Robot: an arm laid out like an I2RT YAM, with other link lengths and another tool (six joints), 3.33 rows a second.
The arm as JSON. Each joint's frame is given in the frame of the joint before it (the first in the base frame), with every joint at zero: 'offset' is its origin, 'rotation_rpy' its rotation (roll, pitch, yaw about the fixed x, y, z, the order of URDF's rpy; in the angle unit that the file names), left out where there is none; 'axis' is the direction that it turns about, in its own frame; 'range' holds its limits. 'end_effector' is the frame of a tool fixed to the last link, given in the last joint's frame.
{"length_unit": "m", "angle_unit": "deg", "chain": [
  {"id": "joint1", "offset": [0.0, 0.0, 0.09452], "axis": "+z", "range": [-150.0, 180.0]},
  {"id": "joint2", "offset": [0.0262, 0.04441, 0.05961], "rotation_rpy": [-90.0, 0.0, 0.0], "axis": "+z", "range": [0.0, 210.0]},
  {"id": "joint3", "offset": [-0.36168, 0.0, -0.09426], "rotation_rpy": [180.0, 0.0, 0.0], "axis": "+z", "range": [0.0, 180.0]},
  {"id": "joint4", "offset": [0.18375, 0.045, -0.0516], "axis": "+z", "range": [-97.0, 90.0]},
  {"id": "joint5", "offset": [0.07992, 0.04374, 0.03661], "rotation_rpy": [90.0, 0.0, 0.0], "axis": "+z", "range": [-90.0, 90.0]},
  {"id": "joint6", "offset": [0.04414, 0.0, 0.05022], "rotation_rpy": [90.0, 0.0, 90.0], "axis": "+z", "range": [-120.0, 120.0]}
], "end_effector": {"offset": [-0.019, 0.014, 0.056], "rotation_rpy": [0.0, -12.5, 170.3]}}
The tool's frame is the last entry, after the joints.
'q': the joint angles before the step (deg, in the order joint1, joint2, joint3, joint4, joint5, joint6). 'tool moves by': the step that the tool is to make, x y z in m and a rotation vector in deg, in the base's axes. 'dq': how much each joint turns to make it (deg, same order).
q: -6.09, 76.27, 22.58, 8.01, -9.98, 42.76
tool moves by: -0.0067, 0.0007, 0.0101, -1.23, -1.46, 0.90
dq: 0.06, -3.18, 1.80, -3.63, 0.16, -1.37
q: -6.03, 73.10, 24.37, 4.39, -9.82, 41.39
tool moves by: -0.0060, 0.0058, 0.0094, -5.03, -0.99, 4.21
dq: 2.66, -2.97, 2.85, -5.12, 2.31, -4.68
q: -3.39, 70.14, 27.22, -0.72, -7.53, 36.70
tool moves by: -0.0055, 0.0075, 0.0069, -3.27, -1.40, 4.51
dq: 2.66, -2.23, 1.55, -2.71, 0.85, -3.64
